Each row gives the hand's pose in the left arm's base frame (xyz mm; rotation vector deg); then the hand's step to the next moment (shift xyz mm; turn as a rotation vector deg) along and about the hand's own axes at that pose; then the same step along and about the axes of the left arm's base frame.
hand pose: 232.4 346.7 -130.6 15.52 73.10 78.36
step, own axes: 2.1 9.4 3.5 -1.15 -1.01 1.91
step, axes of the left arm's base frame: -3.1 6.2 7.6 2.38 -0.26 0.51
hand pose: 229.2 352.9 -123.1 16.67 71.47 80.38
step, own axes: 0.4 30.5 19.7 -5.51 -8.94 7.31
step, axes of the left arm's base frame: -2.2 17.7 31.7 12.30 -3.17 -1.52
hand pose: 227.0 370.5 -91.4 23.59 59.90 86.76
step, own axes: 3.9 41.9 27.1 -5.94 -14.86 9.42
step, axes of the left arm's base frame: -5.8 17.7 46.5 17.59 -3.32 -4.94
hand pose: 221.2 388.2 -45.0 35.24 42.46 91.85
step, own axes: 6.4 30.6 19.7 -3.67 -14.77 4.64
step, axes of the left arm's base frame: -6.2 6.0 35.9 13.62 -1.69 -8.04
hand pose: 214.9 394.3 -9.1 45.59 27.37 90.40
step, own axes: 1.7 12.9 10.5 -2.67 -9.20 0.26
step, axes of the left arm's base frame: -1.3 -2.0 16.5 6.59 -1.07 -6.87
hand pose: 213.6 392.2 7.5 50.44 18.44 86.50
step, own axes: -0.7 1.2 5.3 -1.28 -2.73 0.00
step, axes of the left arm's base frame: 2.7 -2.4 4.1 1.86 -0.75 -2.25
